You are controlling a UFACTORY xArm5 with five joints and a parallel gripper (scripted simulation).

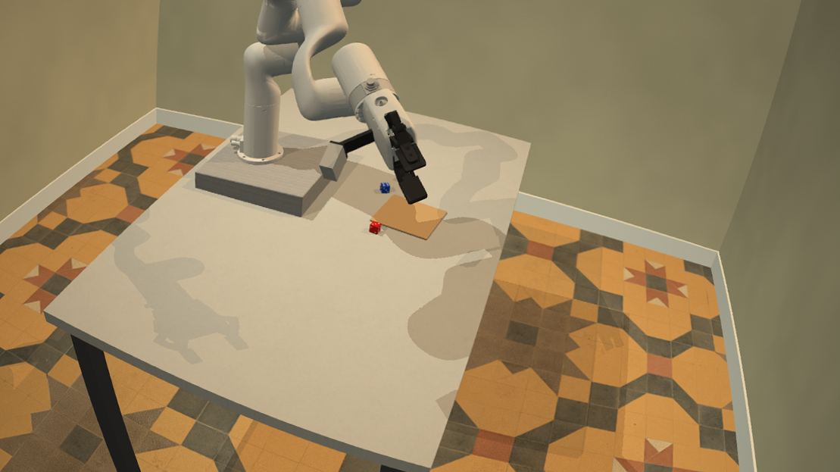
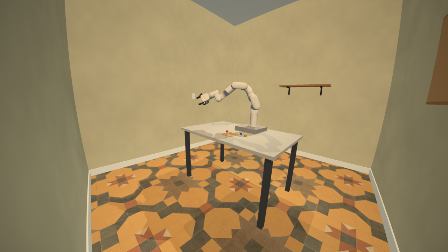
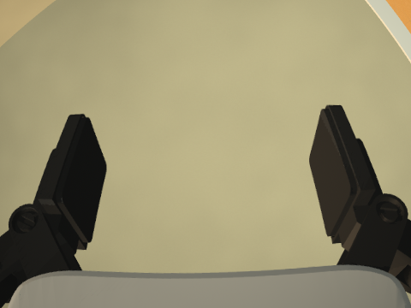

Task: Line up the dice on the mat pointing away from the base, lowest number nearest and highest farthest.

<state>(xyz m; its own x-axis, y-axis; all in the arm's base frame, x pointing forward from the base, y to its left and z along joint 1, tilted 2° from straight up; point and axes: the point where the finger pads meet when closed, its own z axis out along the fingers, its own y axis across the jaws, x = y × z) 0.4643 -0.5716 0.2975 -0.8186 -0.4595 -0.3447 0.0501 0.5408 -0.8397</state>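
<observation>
My gripper is now 10 cm past the red die, 40 cm to the right of it and 35 cm above it. From my hand the other things lie so: blue die 12 cm behind, 58 cm to the left, 35 cm below; then yellow die 8 cm behind, 66 cm to the left, 35 cm below; then mat 4 cm behind, 49 cm to the left, 36 cm below.
</observation>
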